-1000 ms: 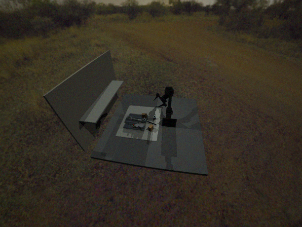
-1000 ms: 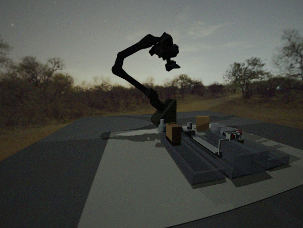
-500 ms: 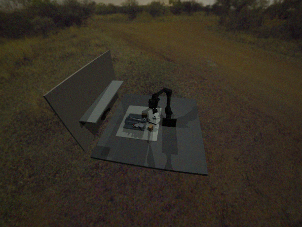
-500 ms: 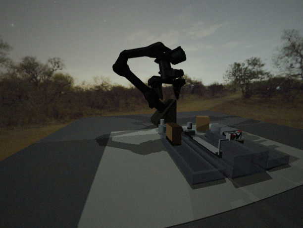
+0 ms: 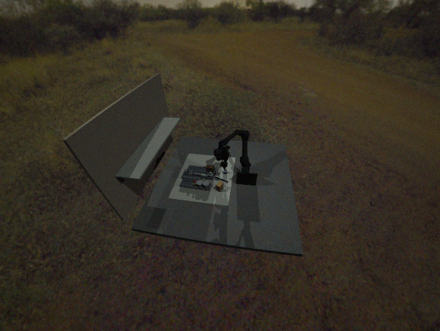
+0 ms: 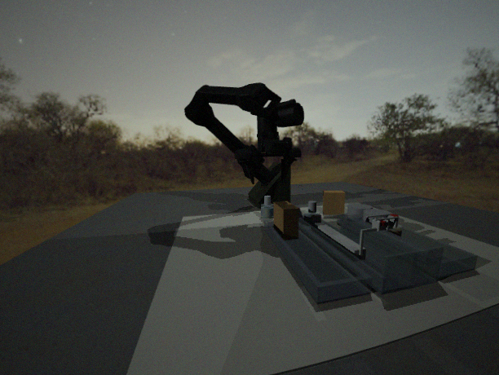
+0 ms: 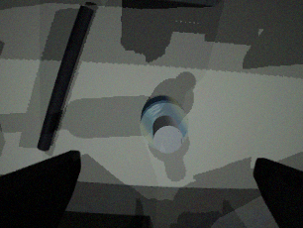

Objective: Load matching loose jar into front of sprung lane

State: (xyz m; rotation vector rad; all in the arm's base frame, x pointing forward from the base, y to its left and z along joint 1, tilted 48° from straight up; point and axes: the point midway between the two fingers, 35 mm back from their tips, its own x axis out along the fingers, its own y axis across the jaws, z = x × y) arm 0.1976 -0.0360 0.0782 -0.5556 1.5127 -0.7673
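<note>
My gripper tip is 3 cm short of the black rod, 9 cm to the right of it and 10 cm above it. The rest, counted from my gripper tip: shelf 64 cm ahead, 1 cm to the right, 26 cm above; grey lane fixture 29 cm ahead, 6 cm to the left, 9 cm below; pusher plate 25 cm ahead, 8 cm to the left, 6 cm below.
</note>
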